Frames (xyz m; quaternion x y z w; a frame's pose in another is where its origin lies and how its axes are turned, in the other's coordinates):
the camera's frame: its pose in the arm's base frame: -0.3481 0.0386 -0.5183 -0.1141 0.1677 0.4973 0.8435
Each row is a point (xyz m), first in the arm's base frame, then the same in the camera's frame.
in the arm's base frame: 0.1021 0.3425 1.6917
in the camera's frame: -0.4306 -0.3061 2.2136
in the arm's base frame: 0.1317 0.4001 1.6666
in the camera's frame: -0.3612 -0.3038 2.2163
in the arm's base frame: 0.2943 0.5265 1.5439
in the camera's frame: -0.1383 -0.3827 2.1767
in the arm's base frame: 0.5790 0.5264 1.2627
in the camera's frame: 0.1009 -0.6253 1.9668
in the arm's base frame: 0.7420 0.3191 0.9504
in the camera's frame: 0.1320 -0.8596 1.6333
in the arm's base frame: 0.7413 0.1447 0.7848
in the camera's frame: 0.0576 -0.9383 1.4186
